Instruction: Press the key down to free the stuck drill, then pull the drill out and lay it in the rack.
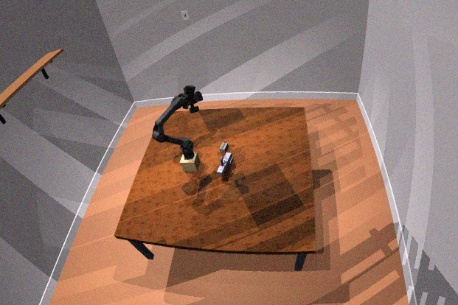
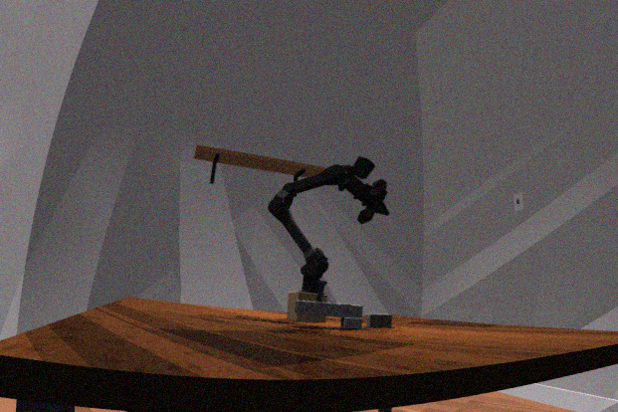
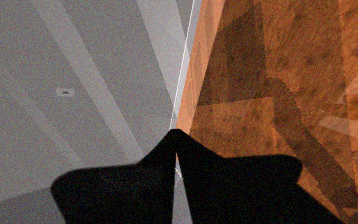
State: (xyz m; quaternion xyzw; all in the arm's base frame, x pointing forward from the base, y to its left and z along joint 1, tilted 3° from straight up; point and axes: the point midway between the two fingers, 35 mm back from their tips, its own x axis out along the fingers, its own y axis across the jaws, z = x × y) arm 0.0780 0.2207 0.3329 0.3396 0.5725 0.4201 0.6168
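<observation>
Now: gripper tip 180 mm short of the drill, 300 mm to the left of it and 350 mm above it. The rest, counted from my gripper tip: grey block: 160 mm ahead, 140 mm to the right, 380 mm below.
</observation>
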